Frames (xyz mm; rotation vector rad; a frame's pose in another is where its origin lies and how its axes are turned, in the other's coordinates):
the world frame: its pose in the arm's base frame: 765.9 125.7 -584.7 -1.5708 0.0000 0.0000
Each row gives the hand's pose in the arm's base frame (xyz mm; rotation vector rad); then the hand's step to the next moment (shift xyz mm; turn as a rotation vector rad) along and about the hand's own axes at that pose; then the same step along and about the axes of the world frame.
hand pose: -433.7 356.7 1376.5 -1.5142 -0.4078 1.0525
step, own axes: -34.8 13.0 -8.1 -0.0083 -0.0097 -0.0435
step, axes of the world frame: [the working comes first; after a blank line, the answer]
step, axes of the arm's base frame: -16.0 -34.5 0.5 0.0330 -0.0301 0.0079

-16.0 -0.5 -34.5 0.0330 -0.0079 -0.0301
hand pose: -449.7 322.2 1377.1 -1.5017 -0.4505 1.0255
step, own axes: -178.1 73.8 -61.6 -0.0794 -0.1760 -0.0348
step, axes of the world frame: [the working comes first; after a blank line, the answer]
step, axes of the arm's base frame: -66.3 -190.7 -14.1 0.0332 -0.0428 0.1886

-66.3 14.1 -190.7 0.0332 -0.1886 -0.0428
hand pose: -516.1 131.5 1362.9 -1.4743 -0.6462 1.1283
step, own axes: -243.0 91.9 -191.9 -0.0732 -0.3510 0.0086
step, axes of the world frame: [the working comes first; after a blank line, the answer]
step, axes of the arm's base frame: 59.5 -316.0 -30.2 0.0295 0.0225 0.3567

59.5 30.2 -316.0 0.0295 -0.3567 0.0225
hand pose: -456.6 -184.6 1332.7 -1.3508 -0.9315 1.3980
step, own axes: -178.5 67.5 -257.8 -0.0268 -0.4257 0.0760
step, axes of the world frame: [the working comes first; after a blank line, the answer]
step, axes of the arm's base frame: 237.1 -211.8 -42.3 -0.0256 0.0925 0.4225

237.1 42.3 -211.8 -0.0256 -0.4225 0.0925
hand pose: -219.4 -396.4 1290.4 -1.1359 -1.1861 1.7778
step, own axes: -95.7 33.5 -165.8 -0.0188 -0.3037 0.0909
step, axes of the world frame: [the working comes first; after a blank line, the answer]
step, axes of the arm's base frame: 185.9 -42.9 -36.8 -0.0524 0.0545 0.3084

185.9 36.8 -42.9 -0.0524 -0.3084 0.0545
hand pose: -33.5 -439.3 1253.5 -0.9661 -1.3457 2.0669
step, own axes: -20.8 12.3 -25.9 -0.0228 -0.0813 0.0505
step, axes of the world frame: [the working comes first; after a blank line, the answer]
step, axes of the arm's base frame: 33.0 -4.9 -12.0 -0.0231 -0.0131 0.0947

33.0 12.0 -4.9 -0.0231 -0.0947 -0.0131
